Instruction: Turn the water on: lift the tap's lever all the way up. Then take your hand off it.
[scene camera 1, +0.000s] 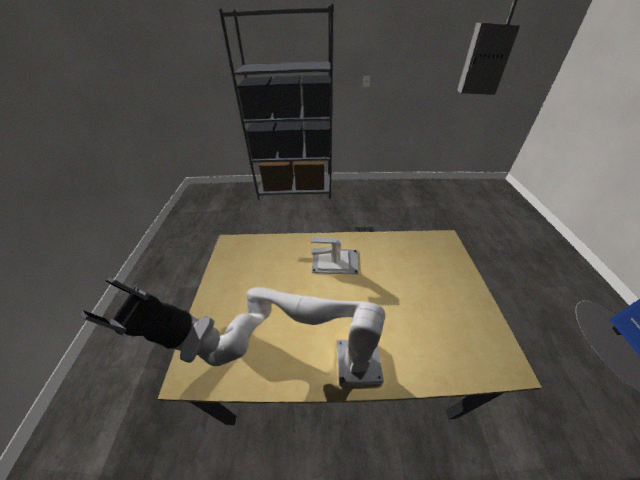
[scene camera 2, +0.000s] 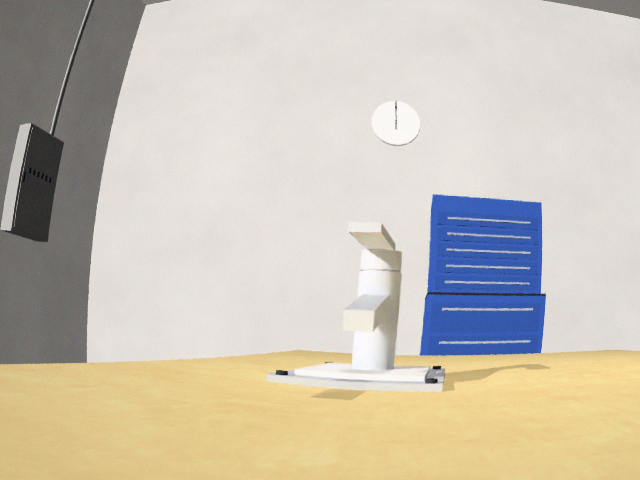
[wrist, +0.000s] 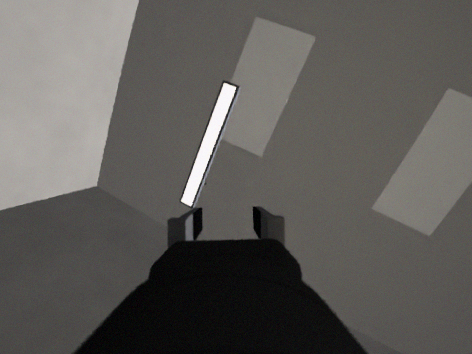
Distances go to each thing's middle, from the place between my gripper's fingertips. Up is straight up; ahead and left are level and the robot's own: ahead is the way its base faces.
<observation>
My gripper is now 680 mm short of the tap lever (scene camera 2: 379, 254), 580 mm above it and 390 mm to the left of it. Also, from my hand: grey base plate (scene camera 2: 434, 381): 710 mm below, 680 mm ahead, 440 mm to the right.
</observation>
